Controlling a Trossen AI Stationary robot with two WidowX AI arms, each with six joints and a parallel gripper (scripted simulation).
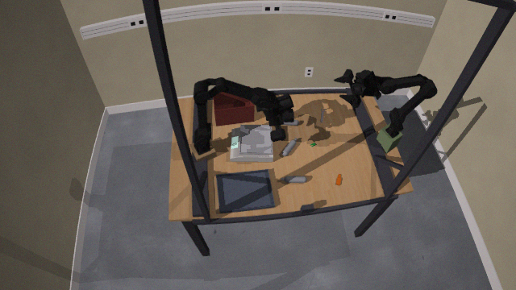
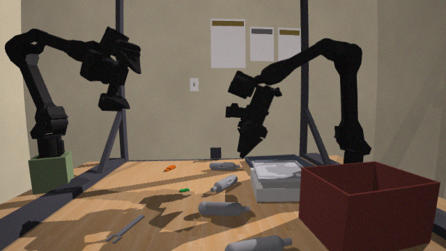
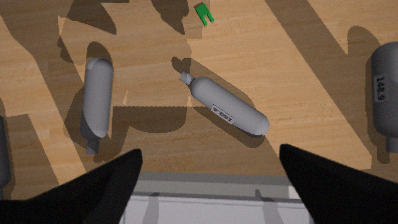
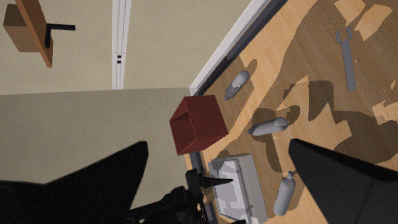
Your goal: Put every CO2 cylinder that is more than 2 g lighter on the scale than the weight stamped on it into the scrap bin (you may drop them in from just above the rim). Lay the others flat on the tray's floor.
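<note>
My left hand is 180 mm to the left of the green piece and 140 mm above it. Round my left hand: orange piece 270 mm to the right, 210 mm behind, 140 mm below; then tray 240 mm behind, 170 mm to the left, 140 mm below; then red scrap bin 230 mm ahead, 210 mm to the left, 110 mm below.
</note>
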